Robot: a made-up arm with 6 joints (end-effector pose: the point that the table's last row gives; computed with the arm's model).
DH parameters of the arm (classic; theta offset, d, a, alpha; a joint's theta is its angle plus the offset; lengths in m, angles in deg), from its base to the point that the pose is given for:
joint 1: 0 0.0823 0 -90
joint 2: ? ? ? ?
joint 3: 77.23 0 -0.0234 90
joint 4: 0 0.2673 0 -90
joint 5: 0 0 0.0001 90
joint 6: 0 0.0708 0 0
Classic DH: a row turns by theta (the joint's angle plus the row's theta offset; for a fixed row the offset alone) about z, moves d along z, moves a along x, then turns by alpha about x.
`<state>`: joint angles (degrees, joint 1 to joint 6).
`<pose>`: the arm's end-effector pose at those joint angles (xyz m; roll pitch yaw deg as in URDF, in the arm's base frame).
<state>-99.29 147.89 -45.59 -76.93 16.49 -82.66</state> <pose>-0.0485 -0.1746 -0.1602 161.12 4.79 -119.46</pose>
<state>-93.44 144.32 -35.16 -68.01 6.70 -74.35</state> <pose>-0.0158 -0.1343 -0.1452 164.85 9.41 -131.56</pose>
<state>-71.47 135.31 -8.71 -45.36 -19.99 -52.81</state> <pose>0.0285 -0.0310 -0.0887 163.79 15.30 -159.42</pose>
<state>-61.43 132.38 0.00 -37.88 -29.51 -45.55</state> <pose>0.0248 -0.0009 -0.0664 163.23 14.37 -165.98</pose>
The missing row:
joint 2: 7.78 0 -0.224 0
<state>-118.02 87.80 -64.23 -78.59 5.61 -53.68</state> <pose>-0.1700 -0.3048 0.2185 -116.40 -41.04 164.20</pose>
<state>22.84 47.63 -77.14 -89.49 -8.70 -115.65</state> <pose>0.1226 0.0632 0.4771 37.30 -45.15 166.31</pose>
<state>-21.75 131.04 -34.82 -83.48 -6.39 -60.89</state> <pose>0.1753 -0.0616 -0.1083 -175.13 4.11 -57.27</pose>
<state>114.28 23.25 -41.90 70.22 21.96 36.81</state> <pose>-0.0669 0.0875 0.3445 74.96 -9.57 -131.81</pose>
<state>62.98 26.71 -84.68 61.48 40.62 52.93</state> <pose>-0.0543 -0.0171 0.4956 57.36 7.48 -169.18</pose>
